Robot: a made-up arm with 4 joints.
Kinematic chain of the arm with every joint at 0, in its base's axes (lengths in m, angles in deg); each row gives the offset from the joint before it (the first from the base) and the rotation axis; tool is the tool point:
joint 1: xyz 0 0 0.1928 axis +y
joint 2: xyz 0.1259 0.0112 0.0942 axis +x
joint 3: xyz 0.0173 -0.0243 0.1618 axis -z
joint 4: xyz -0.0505 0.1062 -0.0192 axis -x
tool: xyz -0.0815 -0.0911 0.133
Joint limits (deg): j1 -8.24..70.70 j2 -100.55..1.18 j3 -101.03..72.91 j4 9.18..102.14
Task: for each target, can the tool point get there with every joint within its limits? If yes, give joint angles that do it. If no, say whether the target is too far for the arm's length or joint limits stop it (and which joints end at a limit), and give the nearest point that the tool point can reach.
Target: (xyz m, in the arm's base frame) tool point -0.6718 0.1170 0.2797
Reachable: no: too far | nearest point -0.1750 0.1685 0.3950 | short by 0.513 m
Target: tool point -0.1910 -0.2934 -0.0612
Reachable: no: joint limits stop it (at a limit: joint 1, joint 2, joint 4) | nearest point -0.1350 0.1634 -0.0297 | short by 0.461 m
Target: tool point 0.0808 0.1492 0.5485
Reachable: yes | joints 19.87 -28.43 -40.17 44.80
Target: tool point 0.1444 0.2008 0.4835
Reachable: yes | joints 37.50 -35.58 -38.16 55.71
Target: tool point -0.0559 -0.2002 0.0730
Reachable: no: joint limits stop it (at a limit: joint 2, joint 4) | nearest point -0.0768 0.1675 0.0282 | short by 0.371 m
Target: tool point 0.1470 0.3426 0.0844
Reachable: yes | joints 34.36 -69.66 43.35 68.72
